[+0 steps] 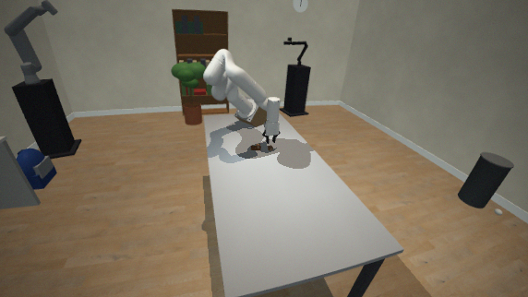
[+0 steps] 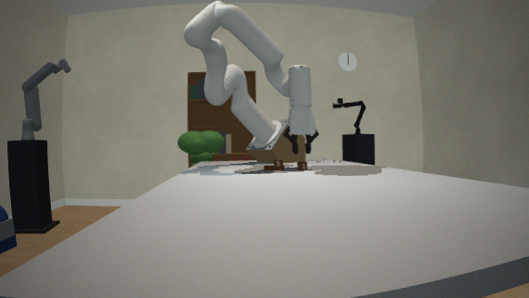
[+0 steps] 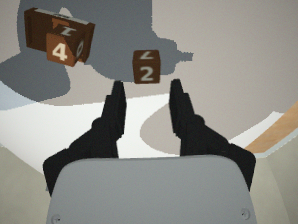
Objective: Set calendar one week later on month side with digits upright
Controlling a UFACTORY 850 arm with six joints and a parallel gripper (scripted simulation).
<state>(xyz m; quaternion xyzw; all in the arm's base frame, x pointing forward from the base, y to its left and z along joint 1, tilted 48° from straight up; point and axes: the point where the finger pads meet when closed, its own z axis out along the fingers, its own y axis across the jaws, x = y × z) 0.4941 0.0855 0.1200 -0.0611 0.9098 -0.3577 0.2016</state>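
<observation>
Now: hand 70 mm above the brown cube. From my hand the other things lie so: tray 90 mm to the right, 70 mm below, 50 mm behind.
</observation>
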